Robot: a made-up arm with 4 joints.
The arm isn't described. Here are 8 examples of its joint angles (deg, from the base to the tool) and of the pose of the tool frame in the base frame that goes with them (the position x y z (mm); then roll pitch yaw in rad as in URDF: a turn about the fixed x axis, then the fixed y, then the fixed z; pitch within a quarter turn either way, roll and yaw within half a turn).
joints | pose
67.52 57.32 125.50 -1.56 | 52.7 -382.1 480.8 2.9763 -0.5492 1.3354
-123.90 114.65 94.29 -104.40 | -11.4 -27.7 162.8 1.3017 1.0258 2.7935
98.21 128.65 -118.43 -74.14 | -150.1 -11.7 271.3 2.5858 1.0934 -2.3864
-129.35 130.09 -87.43 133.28 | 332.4 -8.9 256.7 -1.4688 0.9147 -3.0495
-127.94 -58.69 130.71 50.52 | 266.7 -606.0 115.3 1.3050 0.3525 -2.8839
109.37 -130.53 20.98 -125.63 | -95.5 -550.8 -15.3 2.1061 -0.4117 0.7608
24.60 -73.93 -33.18 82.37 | 391.9 -483.1 124.2 1.6215 -0.5854 -2.8019
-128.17 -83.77 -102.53 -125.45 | 167.0 -625.3 78.6 -2.5075 0.7494 2.0091
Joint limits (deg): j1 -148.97..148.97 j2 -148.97..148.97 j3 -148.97..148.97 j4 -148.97..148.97
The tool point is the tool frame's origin. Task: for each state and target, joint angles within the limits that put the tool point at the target. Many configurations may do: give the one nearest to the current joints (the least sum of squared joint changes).
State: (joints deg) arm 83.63 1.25 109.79 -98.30
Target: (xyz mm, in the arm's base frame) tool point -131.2 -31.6 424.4
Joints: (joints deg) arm 116.43 39.26 86.36 -119.85
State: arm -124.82 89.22 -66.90 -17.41
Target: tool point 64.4 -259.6 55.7
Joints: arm -129.04 110.52 -57.62 -8.36
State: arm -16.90 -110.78 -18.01 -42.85
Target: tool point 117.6 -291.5 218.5
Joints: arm -30.66 -133.53 -44.75 -42.78
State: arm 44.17 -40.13 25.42 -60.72
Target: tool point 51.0 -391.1 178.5
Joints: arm 77.76 -26.58 78.47 -26.67
